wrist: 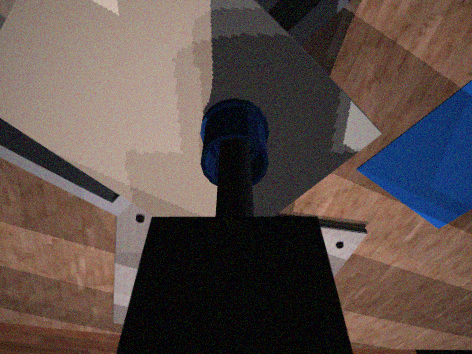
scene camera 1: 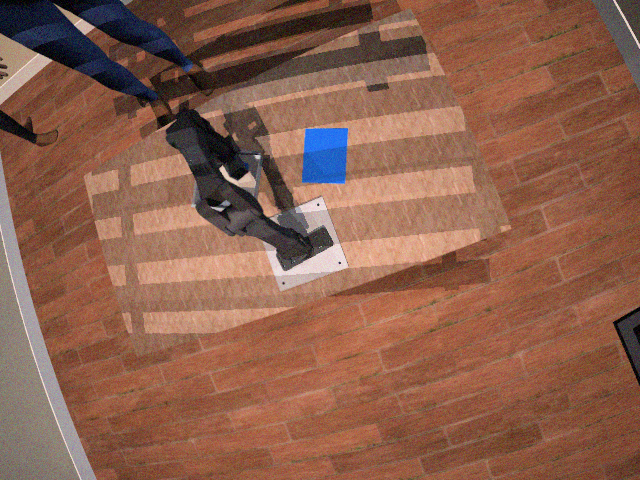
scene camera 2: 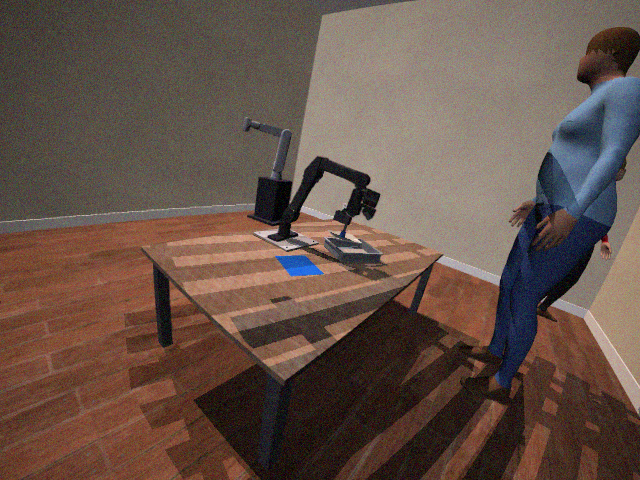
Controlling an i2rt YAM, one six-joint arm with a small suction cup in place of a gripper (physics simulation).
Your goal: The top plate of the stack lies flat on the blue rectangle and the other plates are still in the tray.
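Places are measured from the arm's base along level axes (x right, y down, z ahead), in millimetres.
Where they show: hand, its tool point: (wrist: pixel 234 119) (scene camera 2: pixel 341 238); arm's base, origin of its link: (scene camera 1: pixel 304 249) (scene camera 2: pixel 283 236).
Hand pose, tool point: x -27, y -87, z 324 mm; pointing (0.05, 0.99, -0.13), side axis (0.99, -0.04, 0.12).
Observation:
Each offset is from my tool point to the top centre of the thing. "pt": to the spot under its first point.
My suction cup (wrist: pixel 234 140) (scene camera 2: pixel 342 233) sits on a cream plate {dx -26, dy -21, dz +6 mm} (wrist: pixel 129 88) (scene camera 1: pixel 247 182) and holds it a little above the grey tray (scene camera 1: pixel 257 164) (scene camera 2: pixel 353 257). In the wrist view the plate fills the upper part, and wooden table shows past its edges. The blue rectangle {pt dx +248, dy +99, dz -67 mm} (scene camera 1: pixel 325 154) (scene camera 2: pixel 299 265) (wrist: pixel 392 168) lies bare on the table, to the side of the tray and apart from it.
My arm's grey base plate (scene camera 1: pixel 318 267) (scene camera 2: pixel 285 243) is bolted to the table near the tray. A person in blue (scene camera 1: pixel 118 29) (scene camera 2: pixel 523 286) stands beyond the table edge on the tray side. Another arm on a black pedestal (scene camera 2: pixel 272 197) stands behind the table.

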